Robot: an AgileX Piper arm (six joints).
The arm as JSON. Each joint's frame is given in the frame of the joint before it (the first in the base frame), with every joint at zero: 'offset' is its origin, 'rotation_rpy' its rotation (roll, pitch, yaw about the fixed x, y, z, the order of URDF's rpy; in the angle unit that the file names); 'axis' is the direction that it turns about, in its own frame. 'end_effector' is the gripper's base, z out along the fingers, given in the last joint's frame.
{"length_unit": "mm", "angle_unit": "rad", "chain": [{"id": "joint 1", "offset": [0.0, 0.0, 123.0], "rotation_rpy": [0.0, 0.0, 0.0], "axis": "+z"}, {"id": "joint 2", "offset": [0.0, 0.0, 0.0], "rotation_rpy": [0.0, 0.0, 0.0], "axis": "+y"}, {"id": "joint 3", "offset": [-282.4, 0.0, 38.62], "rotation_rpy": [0.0, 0.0, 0.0], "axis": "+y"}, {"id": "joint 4", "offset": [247.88, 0.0, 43.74], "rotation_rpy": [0.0, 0.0, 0.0], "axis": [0.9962, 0.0, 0.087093]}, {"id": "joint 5", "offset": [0.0, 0.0, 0.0], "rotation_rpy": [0.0, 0.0, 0.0], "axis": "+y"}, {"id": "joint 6", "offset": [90.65, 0.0, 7.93], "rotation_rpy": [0.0, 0.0, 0.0], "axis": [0.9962, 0.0, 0.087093]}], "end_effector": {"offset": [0.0, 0.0, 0.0], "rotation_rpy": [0.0, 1.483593, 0.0]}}
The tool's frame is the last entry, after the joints.
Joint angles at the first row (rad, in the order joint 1, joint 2, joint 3, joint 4, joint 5, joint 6):
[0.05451 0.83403 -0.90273 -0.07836 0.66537 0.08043]
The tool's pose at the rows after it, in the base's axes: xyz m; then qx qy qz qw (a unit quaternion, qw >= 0):
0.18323 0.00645 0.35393 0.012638 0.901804 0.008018 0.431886
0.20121 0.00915 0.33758 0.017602 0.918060 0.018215 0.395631
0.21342 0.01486 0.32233 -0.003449 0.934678 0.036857 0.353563
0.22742 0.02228 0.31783 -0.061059 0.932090 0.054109 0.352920
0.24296 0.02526 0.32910 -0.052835 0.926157 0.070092 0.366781
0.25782 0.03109 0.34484 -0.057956 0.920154 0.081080 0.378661
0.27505 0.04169 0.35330 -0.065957 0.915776 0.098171 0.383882
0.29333 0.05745 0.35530 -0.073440 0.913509 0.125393 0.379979
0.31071 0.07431 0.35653 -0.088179 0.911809 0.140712 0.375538
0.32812 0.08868 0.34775 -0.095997 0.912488 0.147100 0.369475
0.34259 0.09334 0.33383 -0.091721 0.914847 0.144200 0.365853
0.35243 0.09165 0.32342 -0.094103 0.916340 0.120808 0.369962
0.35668 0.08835 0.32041 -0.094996 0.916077 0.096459 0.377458
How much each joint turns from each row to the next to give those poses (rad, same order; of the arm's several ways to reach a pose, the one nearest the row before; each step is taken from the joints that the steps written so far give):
[-0.00002 0.10193 -0.00884 0.02075 0.07634 0.02597]
[0.00006 0.08012 0.00403 0.02757 -0.00626 0.00008]
[-0.00001 0.06713 0.00002 0.08136 0.02137 -0.08326]
[0.00000 0.05579 -0.01701 0.11235 -0.03020 -0.18124]
[-0.00003 0.04925 -0.07044 0.03778 -0.00798 -0.00143]
[0.01461 0.04920 -0.09186 0.01685 0.01594 -0.00002]
[0.02820 0.06285 -0.07961 0.02560 0.00241 0.00001]
[0.03783 0.07294 -0.07055 0.04466 -0.00002 0.00002]
[0.04224 0.07267 -0.07496 0.01414 0.00437 0.00425]
[0.03400 0.07246 -0.04338 0.00002 -0.02262 0.00974]
[0.00760 0.05543 -0.00963 -0.00645 -0.03961 0.00864]
[0.00001 0.03323 0.00005 -0.05673 -0.03895 0.01704]
[-0.00002 0.01021 -0.00004 -0.07227 -0.02367 0.03573]

